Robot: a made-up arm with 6 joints.
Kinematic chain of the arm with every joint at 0, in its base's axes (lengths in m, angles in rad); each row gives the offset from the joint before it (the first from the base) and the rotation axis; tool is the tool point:
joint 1: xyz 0 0 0.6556 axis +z
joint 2: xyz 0.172 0 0 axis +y
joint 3: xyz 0 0 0.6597 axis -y
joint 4: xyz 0 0 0.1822 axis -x
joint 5: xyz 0.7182 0 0 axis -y
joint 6: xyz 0.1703 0 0 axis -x
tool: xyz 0 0 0
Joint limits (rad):
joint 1: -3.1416..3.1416
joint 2: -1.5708..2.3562
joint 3: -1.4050..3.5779
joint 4: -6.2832..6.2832
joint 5: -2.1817..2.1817
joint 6: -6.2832..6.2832
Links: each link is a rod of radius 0.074 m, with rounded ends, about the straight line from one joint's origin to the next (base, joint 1, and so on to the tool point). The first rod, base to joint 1, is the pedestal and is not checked.
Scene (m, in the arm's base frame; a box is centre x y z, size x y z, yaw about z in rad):
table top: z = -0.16
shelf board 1: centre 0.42 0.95 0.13 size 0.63 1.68 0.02 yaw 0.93
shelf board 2: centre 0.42 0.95 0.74 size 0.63 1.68 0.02 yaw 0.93
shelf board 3: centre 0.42 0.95 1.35 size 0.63 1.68 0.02 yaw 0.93
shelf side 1: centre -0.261 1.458 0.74 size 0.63 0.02 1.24 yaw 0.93
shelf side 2: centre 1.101 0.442 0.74 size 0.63 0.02 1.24 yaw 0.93
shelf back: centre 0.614 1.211 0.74 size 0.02 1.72 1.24 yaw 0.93
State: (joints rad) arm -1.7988 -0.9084 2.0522 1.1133 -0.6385 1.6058
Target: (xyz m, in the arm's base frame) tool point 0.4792 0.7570 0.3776
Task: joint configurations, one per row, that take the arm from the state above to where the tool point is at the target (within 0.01 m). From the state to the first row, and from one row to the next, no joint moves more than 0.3 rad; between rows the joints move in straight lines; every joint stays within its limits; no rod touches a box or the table.
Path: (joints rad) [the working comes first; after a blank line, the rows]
Joints at the target: -2.2443 -0.9236 2.9548 1.1636 -0.6741 1.6058
Straight joint move there: touches shelf board 2.

1: -1.7130 -0.7092 2.3272 1.1426 -0.7341 1.6058
2: -1.6272 -0.5099 2.6022 1.1719 -0.8296 1.6058
3: -1.5414 -0.3107 2.8773 1.2012 -0.9252 1.6058
4: -1.4556 -0.1115 3.1523 1.2305 -1.0208 1.6058
5: -1.6986 -0.2567 3.2587 1.3340 -1.0693 1.6058
6: -1.9416 -0.4019 3.3651 1.4376 -1.1178 1.6058
7: -2.1845 -0.5472 3.4715 1.5411 -1.1664 1.6058
8: -2.4275 -0.6924 3.5779 1.6446 -1.2149 1.6058
9: -2.3664 -0.7695 3.3702 1.4843 -1.0346 1.6058
10: -2.3054 -0.8466 3.1625 1.3239 -0.8544 1.6058
11: -2.2443 -0.9236 2.9548 1.1636 -0.6741 1.6058

